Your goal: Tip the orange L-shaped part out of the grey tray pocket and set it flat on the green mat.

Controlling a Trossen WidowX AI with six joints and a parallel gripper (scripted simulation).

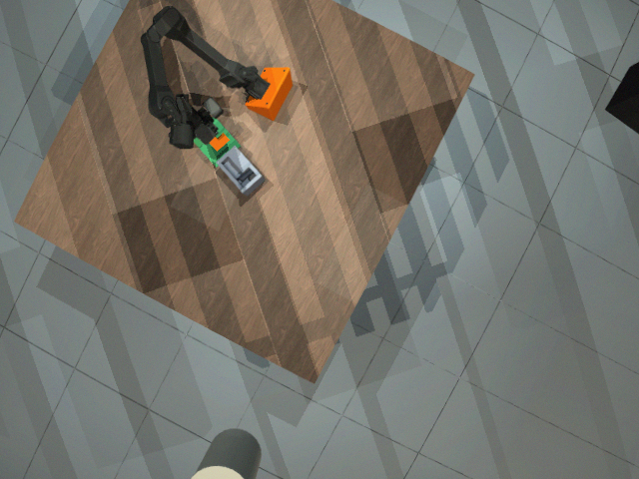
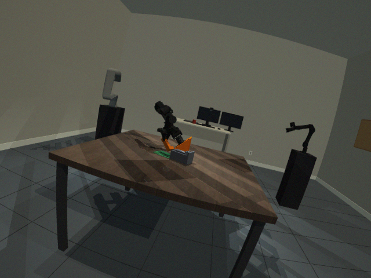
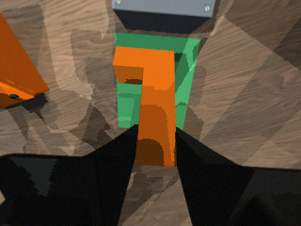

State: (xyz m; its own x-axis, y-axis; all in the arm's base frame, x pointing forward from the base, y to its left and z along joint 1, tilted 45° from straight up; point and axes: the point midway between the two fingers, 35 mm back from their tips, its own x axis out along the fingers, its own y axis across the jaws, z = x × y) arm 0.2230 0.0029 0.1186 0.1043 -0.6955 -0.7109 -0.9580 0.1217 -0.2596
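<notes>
Now: the green mat 2 cm to the left of my gripper tip and 12 cm below it. Round my gripper tip: orange L-shaped part: 1 cm behind, 3 cm to the left, 3 cm below; then tray: 4 cm ahead, 17 cm to the left, 12 cm below.
</notes>
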